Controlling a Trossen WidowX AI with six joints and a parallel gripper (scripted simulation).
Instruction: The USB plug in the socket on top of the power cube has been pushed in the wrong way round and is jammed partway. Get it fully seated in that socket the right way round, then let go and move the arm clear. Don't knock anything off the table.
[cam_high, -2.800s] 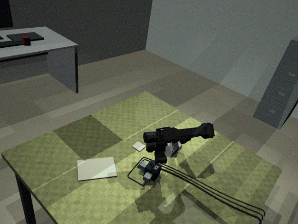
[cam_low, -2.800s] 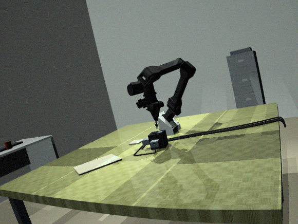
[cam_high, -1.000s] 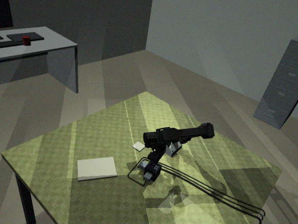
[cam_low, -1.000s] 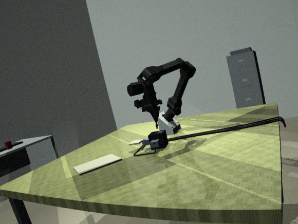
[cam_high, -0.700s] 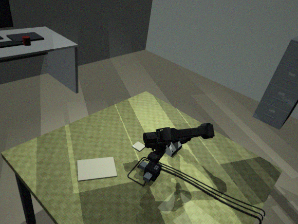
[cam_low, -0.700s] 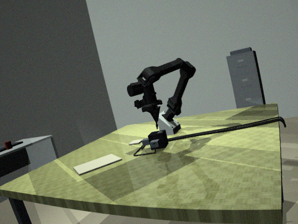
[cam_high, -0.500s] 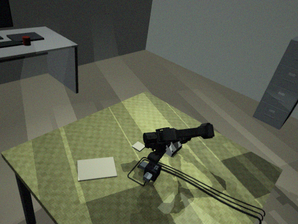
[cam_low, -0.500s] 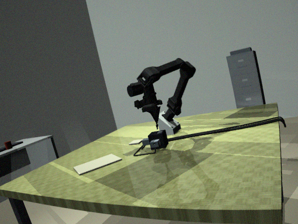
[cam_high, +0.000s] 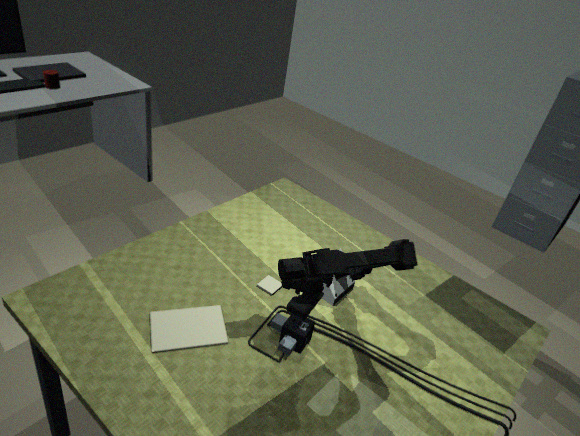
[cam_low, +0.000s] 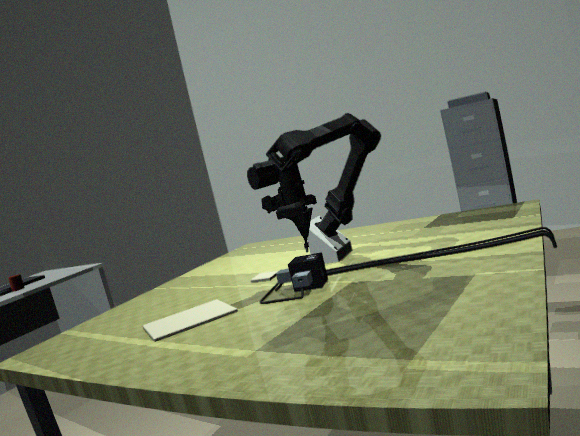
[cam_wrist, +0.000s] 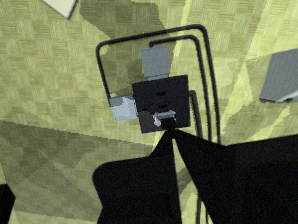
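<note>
Right now the grey USB plug is 20 mm below my gripper tip. From my gripper tip the other things lie so: white card: 90 mm behind, 240 mm to the right, 120 mm below; white sheet: 240 mm ahead, 250 mm to the right, 130 mm below.
</note>
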